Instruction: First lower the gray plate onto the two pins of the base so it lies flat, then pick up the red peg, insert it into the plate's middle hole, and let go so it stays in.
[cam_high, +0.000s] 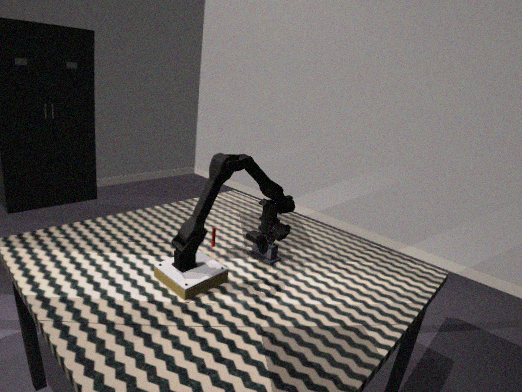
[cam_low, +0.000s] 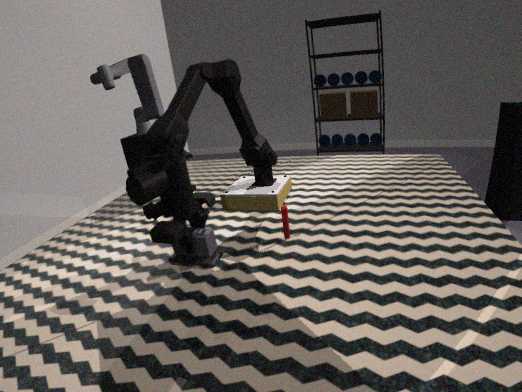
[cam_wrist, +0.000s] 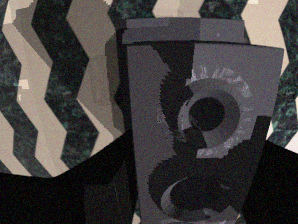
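Now: the gray plate 30 mm above my gripper tip. Also, from my gripper tip: base: 10 mm below; red peg: 110 mm behind, 190 mm to the left, 20 mm above.
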